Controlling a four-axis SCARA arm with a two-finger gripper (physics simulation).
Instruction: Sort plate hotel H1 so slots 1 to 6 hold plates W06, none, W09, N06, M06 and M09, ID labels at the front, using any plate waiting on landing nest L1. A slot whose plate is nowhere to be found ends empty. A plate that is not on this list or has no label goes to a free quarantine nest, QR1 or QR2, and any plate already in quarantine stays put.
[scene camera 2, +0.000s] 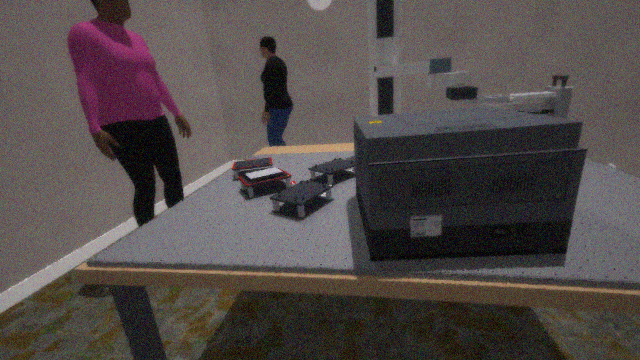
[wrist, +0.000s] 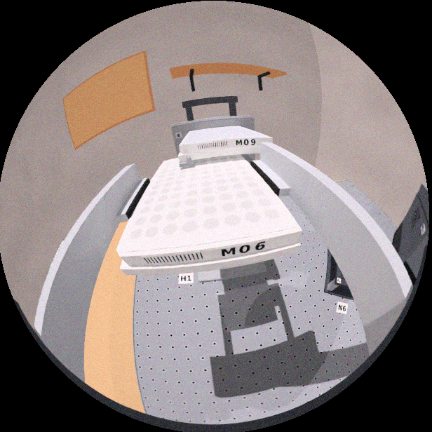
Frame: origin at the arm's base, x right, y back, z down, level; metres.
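Where they show: gripper, fingertip midpoint: (scene camera 2: 505, 97).
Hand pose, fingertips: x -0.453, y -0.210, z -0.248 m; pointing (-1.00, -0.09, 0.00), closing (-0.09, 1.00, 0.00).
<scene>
Things, the pixels of their top centre, and the offset from my fingertips.
- white plate at its top centre: (scene camera 2: 263, 172) dx +0.901, dy -0.357, dz +0.171 m
- large dark instrument at its top centre: (scene camera 2: 438, 118) dx +0.352, dy -0.583, dz -0.019 m
My gripper (wrist: 196, 160) is shut on the white plate M06 (wrist: 207, 200), held level with its label towards the camera. Beyond it in the wrist view stands hotel H1 (wrist: 246, 121) (scene camera 2: 564, 102), with the white plate M09 (wrist: 225, 136) in its upper part, label facing the camera. The held plate hides most of the lower slots. In scene camera 2 the wrist's dark body (scene camera 2: 461, 93) is left of the hotel. Two red-rimmed nests stand at the left; the nearer one (scene camera 2: 250, 182) bears a white plate (scene camera 2: 264, 173), its label unreadable. The names of these nests are unreadable.
A large dark instrument (scene camera 2: 470, 190) stands at the right front and hides the hotel's base. Two dark raised nests (scene camera 2: 302, 192) (scene camera 2: 334, 166) stand left of it. A dark nest is beside the N6 label (wrist: 342, 307). Two people stand beyond the table.
</scene>
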